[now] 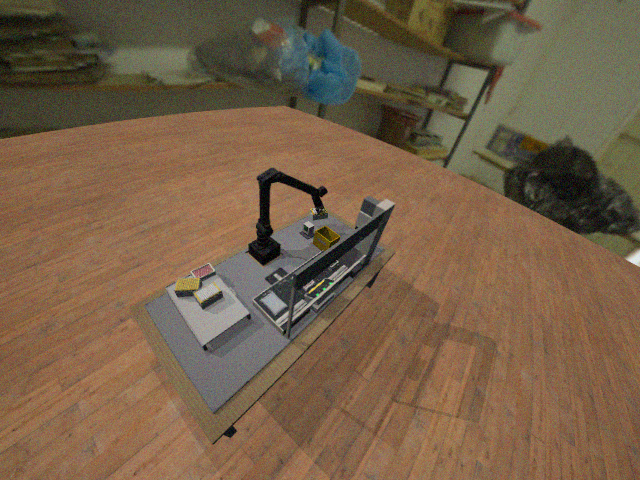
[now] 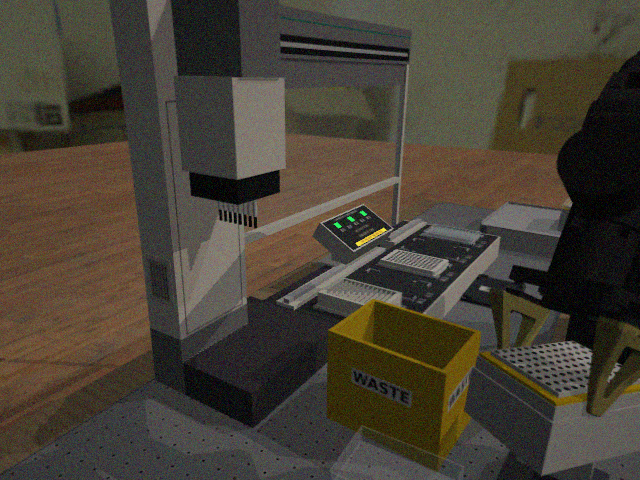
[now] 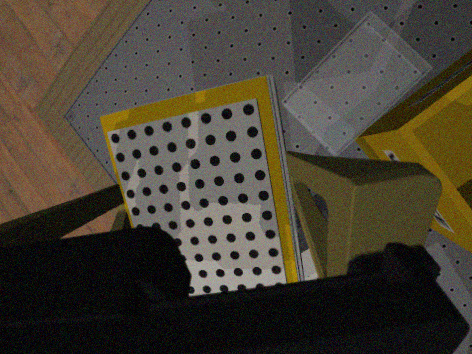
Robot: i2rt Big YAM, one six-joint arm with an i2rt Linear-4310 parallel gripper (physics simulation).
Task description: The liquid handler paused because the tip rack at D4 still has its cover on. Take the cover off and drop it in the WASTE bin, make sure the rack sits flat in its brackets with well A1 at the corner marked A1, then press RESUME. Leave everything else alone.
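Places are measured from the arm's base along level axes (x ahead, y down, z left), in metres.
Pixels of known places: gripper, between the fingertips: (image 1: 321,212) (image 2: 544,391) (image 3: 207,176); arm's base, origin of its link: (image 1: 263,243).
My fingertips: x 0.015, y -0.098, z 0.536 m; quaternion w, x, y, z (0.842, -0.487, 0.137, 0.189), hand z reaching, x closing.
Ahead of a thing's pixels: the offset from my fingertips to its middle. "pt": to the spot under its first point. Level surfaces: height alone.
My gripper (image 1: 319,212) (image 3: 207,176) is shut on the tip rack {dx -0.009, dy +0.010, dz -0.017 m} (image 3: 210,189) (image 2: 528,364), a grey plate of dark holes with a yellow rim. Its olive fingers grip the rack's two long sides, and the rack is tilted above the perforated board {dy +0.186 m} (image 3: 164,53). The clear cover {dx +0.133, dy +0.173, dz +0.008 m} (image 3: 343,84) (image 2: 385,457) is off the rack and lies flat on the board, beside the yellow WASTE bin {dx +0.189, dy +0.118, dz -0.095 m} (image 2: 404,376) (image 1: 326,237) (image 3: 389,140). The control panel {pt dx +0.516, dy +0.065, dz -0.441 m} (image 2: 353,230) shows green lights and a yellow bar. The D4 brackets are hidden.
The liquid handler's tall column and pipette head {dx +0.411, dy -0.201, dz -0.013 m} (image 2: 232,143) stand left of the bin. Its deck (image 2: 461,281) carries several plates. A low grey table {dy +0.126 m} (image 1: 218,319) with three small racks stands at the board's far end. The arm base (image 1: 264,250) is mid-board.
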